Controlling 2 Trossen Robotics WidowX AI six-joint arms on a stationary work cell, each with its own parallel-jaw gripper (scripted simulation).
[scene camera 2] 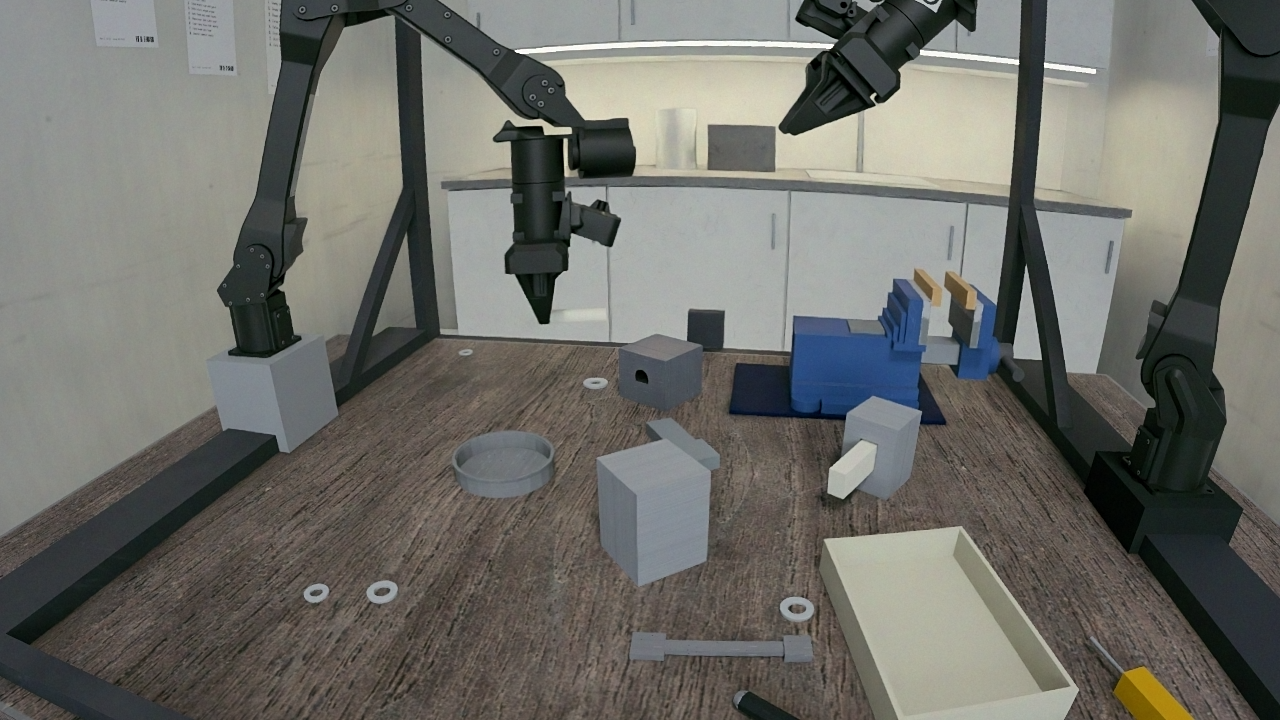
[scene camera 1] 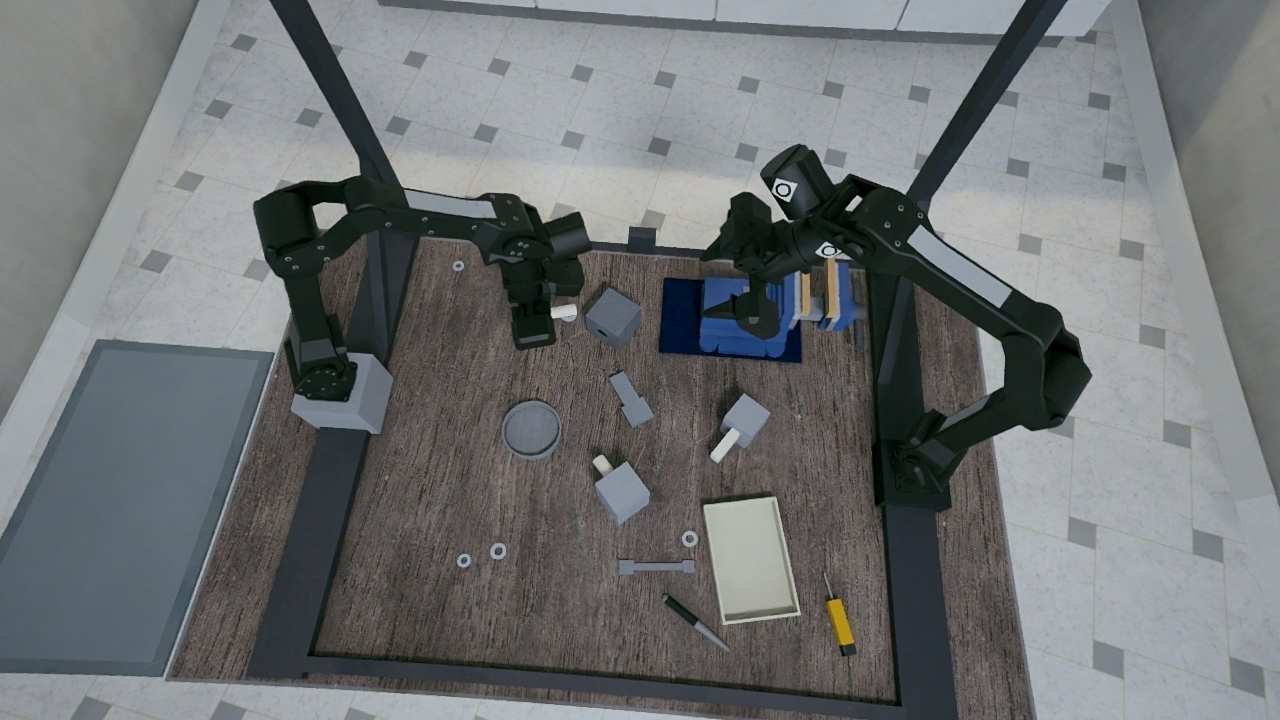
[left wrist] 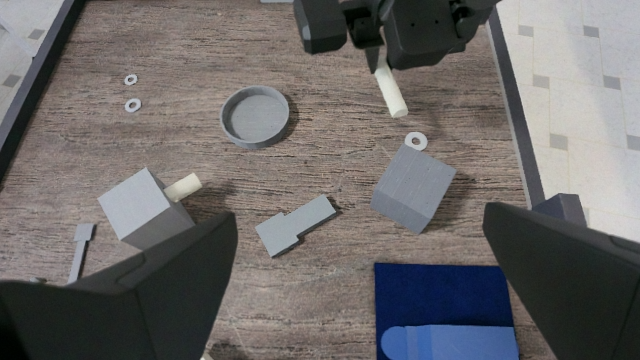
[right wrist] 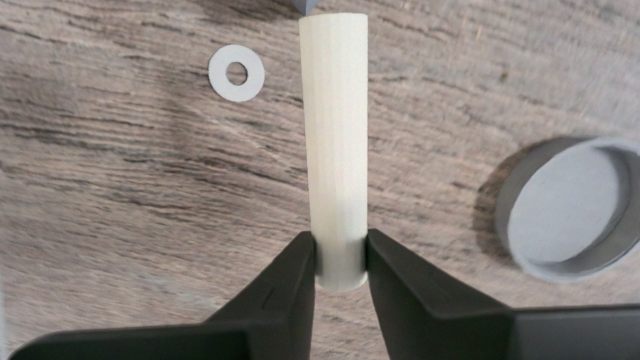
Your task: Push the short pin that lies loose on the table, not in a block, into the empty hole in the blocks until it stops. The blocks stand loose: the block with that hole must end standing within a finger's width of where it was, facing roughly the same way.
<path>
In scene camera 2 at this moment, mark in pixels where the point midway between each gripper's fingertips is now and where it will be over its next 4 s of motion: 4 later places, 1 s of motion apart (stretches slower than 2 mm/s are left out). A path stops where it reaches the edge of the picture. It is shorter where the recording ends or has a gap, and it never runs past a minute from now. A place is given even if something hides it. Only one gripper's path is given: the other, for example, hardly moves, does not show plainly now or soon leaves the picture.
My right gripper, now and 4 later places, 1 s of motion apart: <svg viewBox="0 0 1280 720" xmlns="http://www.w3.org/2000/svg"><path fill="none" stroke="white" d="M545 321L580 342L582 383L589 405L595 402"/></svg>
</path>
